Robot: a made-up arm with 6 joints.
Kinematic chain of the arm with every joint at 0, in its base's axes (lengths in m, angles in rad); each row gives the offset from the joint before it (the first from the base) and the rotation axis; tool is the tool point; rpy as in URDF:
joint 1: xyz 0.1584 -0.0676 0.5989 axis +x
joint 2: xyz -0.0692 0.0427 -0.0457 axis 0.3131 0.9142 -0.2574
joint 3: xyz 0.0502 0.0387 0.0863 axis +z
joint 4: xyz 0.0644 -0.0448 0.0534 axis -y
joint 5: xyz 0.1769 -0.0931 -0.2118 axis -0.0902 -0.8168 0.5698
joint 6: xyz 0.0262 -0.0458 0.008 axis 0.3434 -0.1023 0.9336
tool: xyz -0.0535 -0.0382 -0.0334 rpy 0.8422 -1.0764 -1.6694
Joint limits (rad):
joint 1: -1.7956..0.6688
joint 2: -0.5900..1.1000
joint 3: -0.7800..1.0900
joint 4: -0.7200..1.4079
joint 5: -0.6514..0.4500
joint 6: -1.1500..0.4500
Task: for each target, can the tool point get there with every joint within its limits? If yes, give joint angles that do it. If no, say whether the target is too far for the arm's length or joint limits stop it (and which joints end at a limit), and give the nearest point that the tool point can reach.
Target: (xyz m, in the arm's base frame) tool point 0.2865 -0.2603 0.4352
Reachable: yes | joints -0.3861 0.2915 0.0158 -0.0697 0.2521 -0.6155
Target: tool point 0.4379 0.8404 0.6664
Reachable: no: too far | nearest point 0.2840 0.4499 0.6374 | short by 0.421 m
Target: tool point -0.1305 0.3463 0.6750
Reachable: no: joint limits stop it (at a limit: joint 1, joint 2, joint 3, joint 4, joint 5, joint 6) | nearest point 0.0685 0.3271 0.7582 | short by 0.217 m
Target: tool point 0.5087 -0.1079 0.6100
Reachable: yes | joints -1.2208 0.0591 0.3487 0.6499 -0.2586 0.0702
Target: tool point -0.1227 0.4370 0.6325
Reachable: no: joint limits stop it (at a limit: joint 1, joint 2, joint 3, joint 4, joint 5, joint 6) | nearest point 0.0685 0.3271 0.7582 | short by 0.254 m
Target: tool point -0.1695 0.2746 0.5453
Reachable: no: joint limits stop it (at a limit: joint 1, joint 3, joint 4, joint 5, joint 6) | nearest point -0.0736 0.0008 0.5182 | short by 0.291 m
